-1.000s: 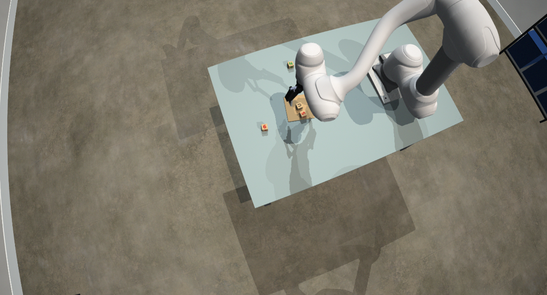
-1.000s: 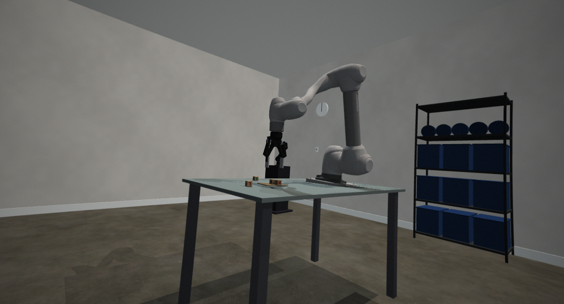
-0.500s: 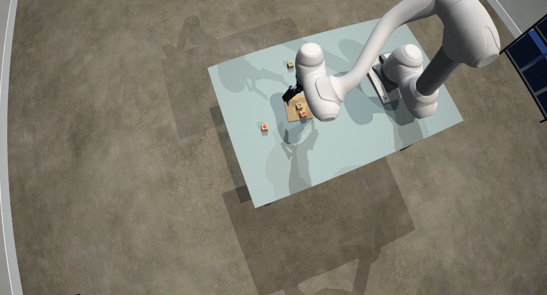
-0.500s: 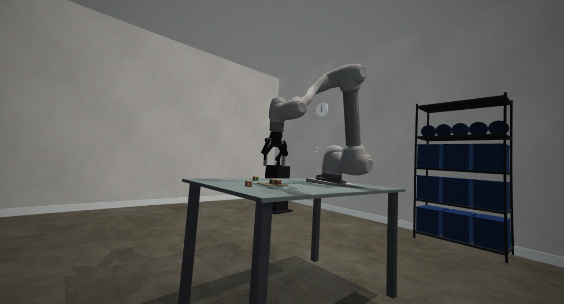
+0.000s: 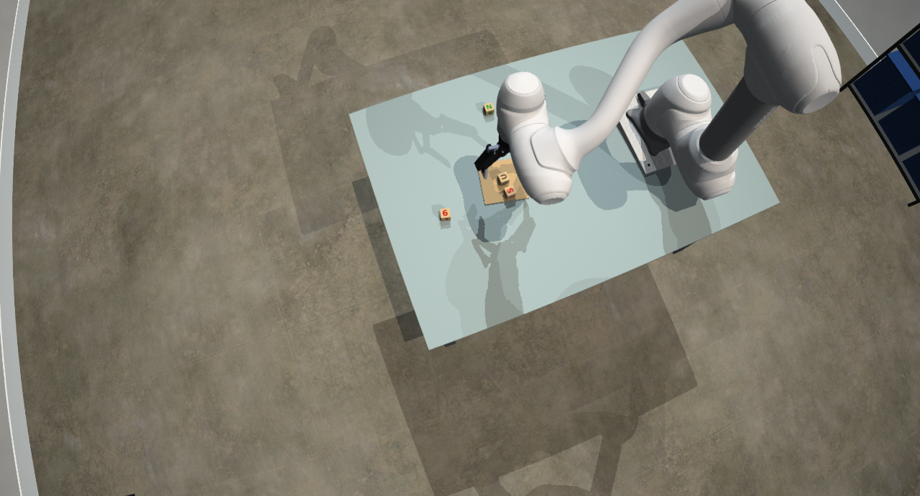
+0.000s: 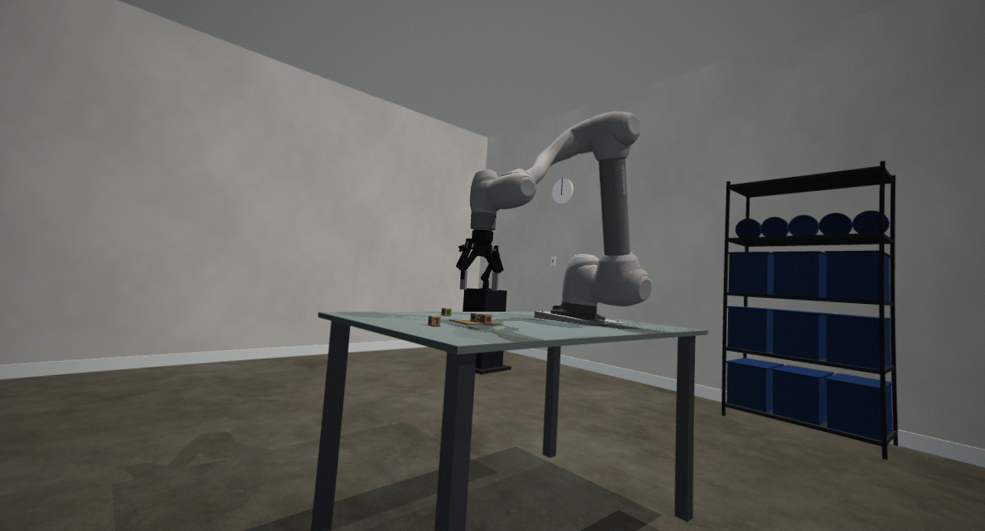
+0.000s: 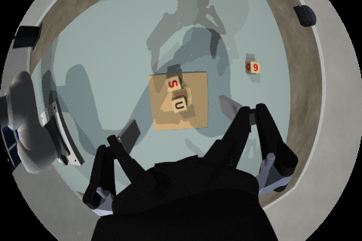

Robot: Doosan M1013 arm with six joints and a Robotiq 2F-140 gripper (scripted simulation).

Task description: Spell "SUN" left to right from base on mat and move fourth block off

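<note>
Now: hand 8 cm past the N block, 25 cm to the left of it and 11 cm above it. The rest, counted from my hand: S block 1 cm ahead, 4 cm to the left, 10 cm below; mat 1 cm to the right, 12 cm below; 6 block 21 cm ahead, 2 cm to the left, 11 cm below.
</note>
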